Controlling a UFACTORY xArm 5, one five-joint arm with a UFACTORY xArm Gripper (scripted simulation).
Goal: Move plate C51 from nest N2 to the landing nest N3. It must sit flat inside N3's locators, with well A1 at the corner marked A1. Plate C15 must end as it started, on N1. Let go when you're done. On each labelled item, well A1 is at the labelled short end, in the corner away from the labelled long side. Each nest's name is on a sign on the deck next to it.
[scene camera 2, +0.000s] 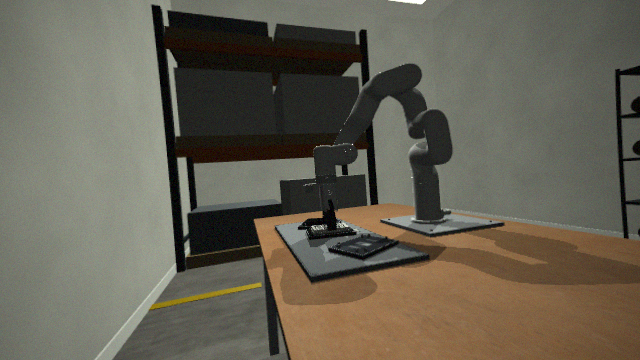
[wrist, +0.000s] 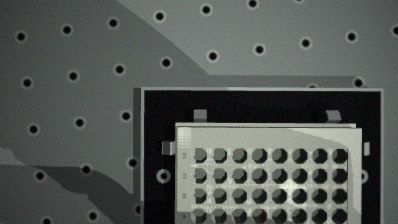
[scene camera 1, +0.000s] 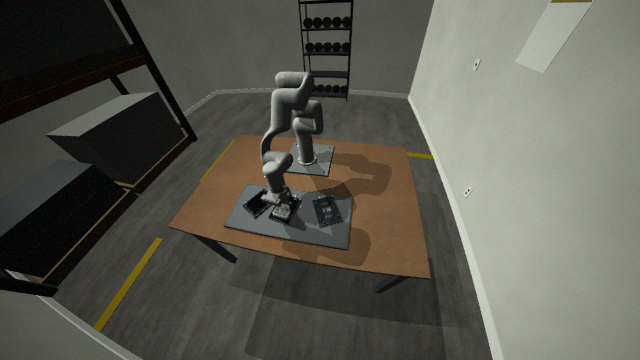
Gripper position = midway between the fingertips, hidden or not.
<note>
In view: my gripper [scene camera 2: 329,227], a black nest [wrist: 162,108] and a nest N2 [scene camera 2: 380,242].
</note>
